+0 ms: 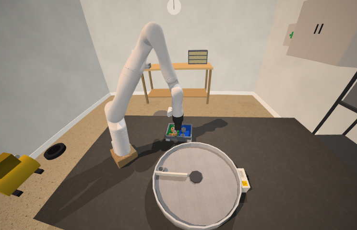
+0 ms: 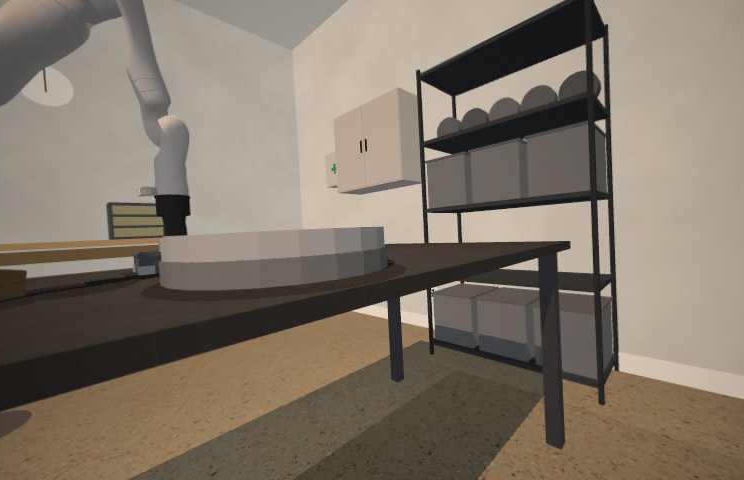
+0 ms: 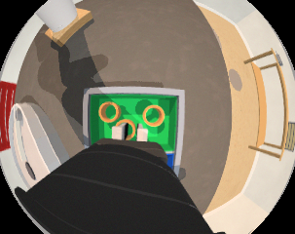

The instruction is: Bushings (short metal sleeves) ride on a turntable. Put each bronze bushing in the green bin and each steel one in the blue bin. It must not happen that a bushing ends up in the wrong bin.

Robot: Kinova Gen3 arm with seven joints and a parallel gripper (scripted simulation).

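The green bin lies 3 cm ahead of my hand. Also, from my hand: turntable 14 cm ahead, 36 cm to the right, 2 cm above.
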